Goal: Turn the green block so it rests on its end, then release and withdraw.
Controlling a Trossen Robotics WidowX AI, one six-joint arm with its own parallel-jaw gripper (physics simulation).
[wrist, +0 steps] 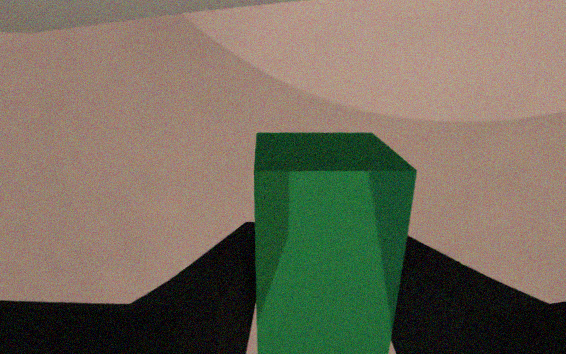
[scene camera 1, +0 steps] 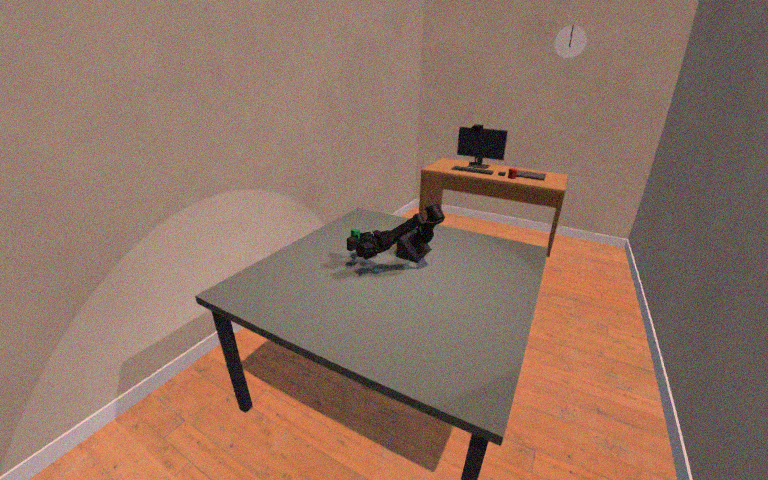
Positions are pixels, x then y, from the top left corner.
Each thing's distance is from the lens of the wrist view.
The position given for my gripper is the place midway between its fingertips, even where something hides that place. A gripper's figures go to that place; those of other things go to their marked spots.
my gripper [wrist: 313, 236]: 0.12 m
green block [wrist: 332, 210]: 0.08 m
